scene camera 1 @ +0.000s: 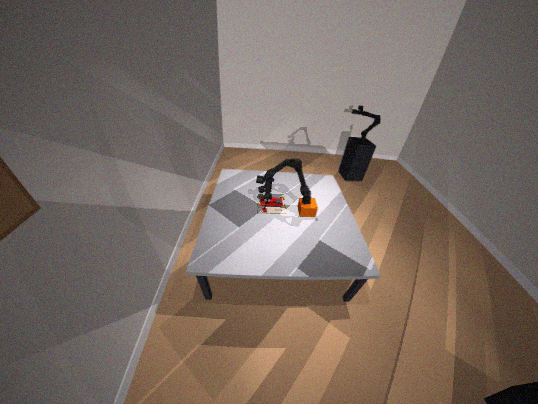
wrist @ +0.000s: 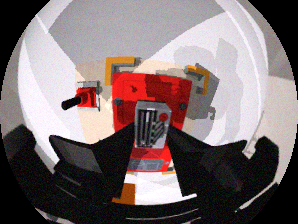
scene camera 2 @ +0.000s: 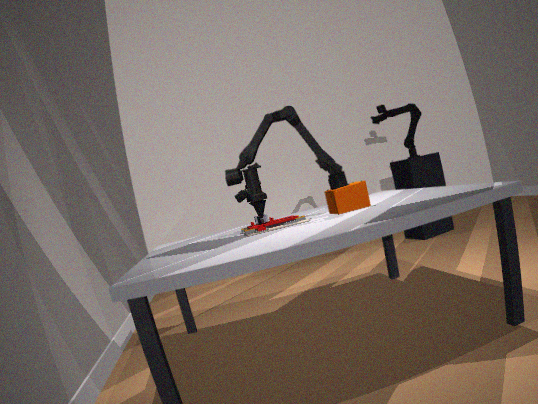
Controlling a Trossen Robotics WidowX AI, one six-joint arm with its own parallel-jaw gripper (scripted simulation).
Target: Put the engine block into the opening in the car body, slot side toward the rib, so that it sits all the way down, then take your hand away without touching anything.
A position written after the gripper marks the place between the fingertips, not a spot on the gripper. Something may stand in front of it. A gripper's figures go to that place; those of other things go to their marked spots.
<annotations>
The gripper (wrist: pixel 150 126): 10 cm from the lens. A grey engine block (wrist: pixel 151 120) is 8 cm from the lens. A red car body (wrist: pixel 128 88) is 10 cm from the lens.
</annotations>
